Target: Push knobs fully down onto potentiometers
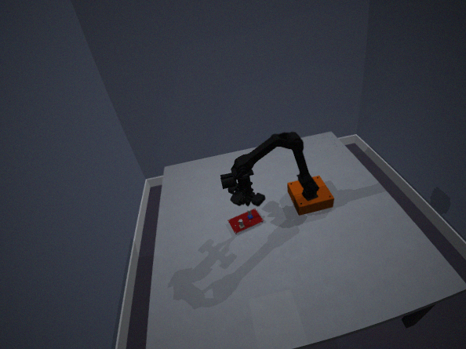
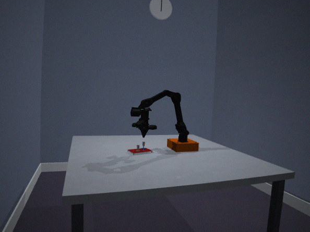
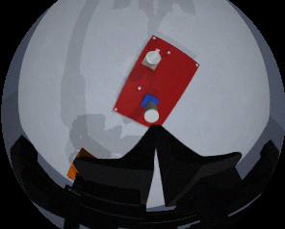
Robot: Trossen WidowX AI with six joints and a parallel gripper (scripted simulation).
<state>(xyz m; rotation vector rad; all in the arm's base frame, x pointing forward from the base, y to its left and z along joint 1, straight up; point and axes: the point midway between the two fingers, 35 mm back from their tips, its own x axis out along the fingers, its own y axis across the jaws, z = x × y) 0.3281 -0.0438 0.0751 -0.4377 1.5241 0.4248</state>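
Right now the blue potentiometer is 60 mm below my gripper tip.
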